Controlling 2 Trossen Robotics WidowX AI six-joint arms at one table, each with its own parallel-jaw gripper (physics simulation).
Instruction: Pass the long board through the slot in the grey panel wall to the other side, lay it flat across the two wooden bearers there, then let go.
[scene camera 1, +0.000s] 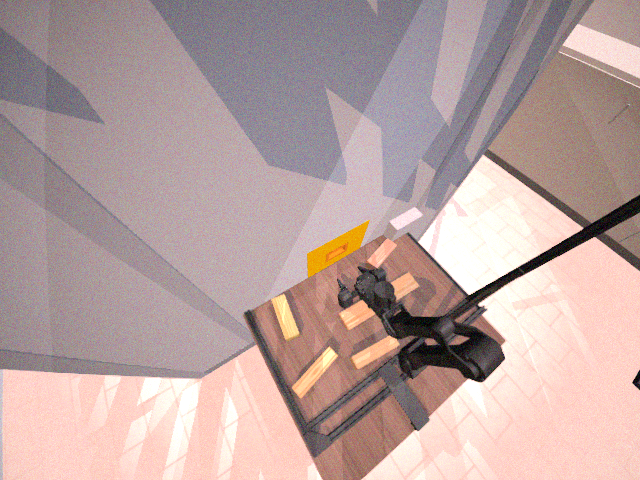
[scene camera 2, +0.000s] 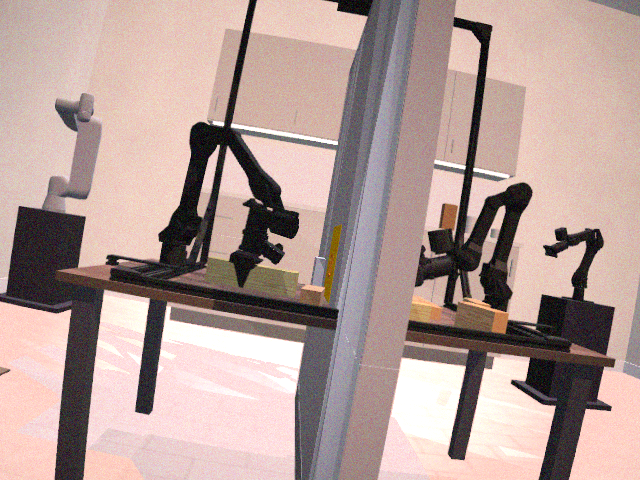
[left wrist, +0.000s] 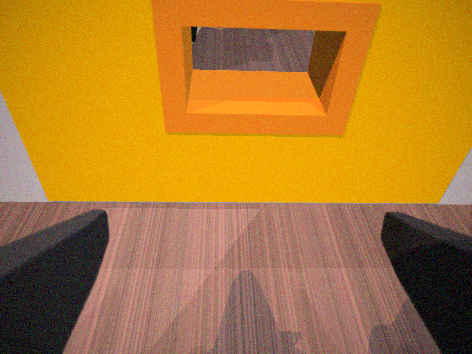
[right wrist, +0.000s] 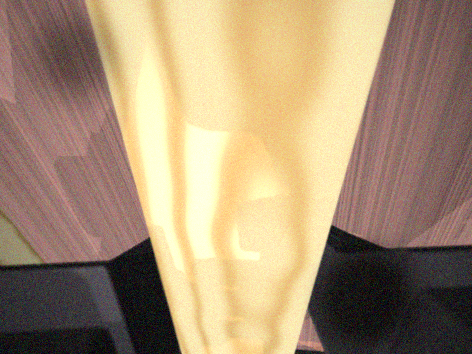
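Observation:
The long pale board lies on the table on the right arm's side of the grey panel wall. My right gripper reaches down onto it, with its fingers shut on the board's two sides. The slot has an orange frame set in a yellow patch. My left gripper is open and empty, low over the table, facing the slot. Several wooden blocks, among them two, lie on its side of the wall.
A small wooden block sits by the wall's foot on the right arm's side. Two blocks show on the left arm's side. Black frame posts rise behind the table.

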